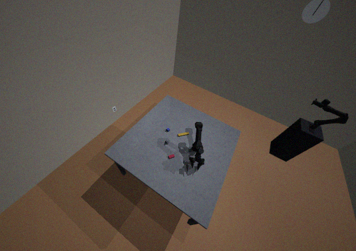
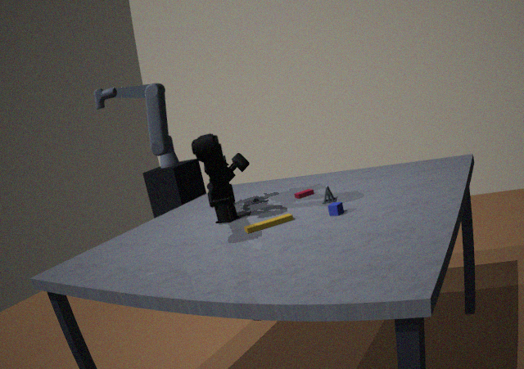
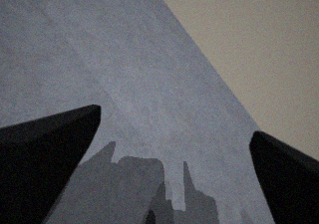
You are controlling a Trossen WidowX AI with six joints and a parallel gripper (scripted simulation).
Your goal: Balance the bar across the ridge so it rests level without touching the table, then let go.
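Right now my gripper tip is 34 cm short of the yellow bar, 37 cm to the left of it and 9 cm above it. From my gripper tip the other things lie so: red block (30 cm ahead, 2 cm to the right, 9 cm below); then blue cube (54 cm ahead, 31 cm to the right, 8 cm below).
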